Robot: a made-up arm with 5 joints.
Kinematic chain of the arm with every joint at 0, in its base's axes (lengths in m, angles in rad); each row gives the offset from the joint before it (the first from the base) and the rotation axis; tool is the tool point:
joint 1: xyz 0 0 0.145 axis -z
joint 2: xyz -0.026 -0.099 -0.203 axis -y
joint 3: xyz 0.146 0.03 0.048 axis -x
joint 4: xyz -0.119 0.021 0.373 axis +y
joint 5: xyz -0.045 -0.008 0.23 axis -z
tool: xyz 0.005 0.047 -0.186
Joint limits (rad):
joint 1: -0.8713..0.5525
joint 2: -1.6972..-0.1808
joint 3: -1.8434..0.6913
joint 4: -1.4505..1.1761
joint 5: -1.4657..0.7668
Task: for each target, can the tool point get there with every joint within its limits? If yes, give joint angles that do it. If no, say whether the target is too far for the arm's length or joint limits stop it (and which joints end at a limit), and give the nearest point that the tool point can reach.
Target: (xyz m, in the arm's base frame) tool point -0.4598 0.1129 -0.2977
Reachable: no: joint limits stop it (at a limit: joint 1, joint 2, joint 3, joint 5) | nearest point -0.2829 -0.2843 -0.0644 | short by 0.493 m
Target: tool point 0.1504 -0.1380 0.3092
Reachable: yes | joints -0.3041 -0.4455 -0.4729 -0.9590 -0.3928
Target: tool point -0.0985 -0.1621 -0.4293
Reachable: no: joint limits stop it (at a limit: joint 2, joint 3, joint 4, joint 5) | nearest point -0.1851 -0.3046 -0.0603 | short by 0.405 m
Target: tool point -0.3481 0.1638 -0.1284
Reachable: no: joint limits stop it (at a limit: joint 1, joint 2, joint 3, joint 4) | nearest point 0.0121 0.2931 -0.0668 | short by 0.388 m
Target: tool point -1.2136 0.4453 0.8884
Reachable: no: too far | nearest point -0.1762 0.1760 0.3208 | short by 1.213 m
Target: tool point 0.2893 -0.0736 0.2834
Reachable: yes | joints 0.2986 -0.7167 0.0600 0.4940 0.1841
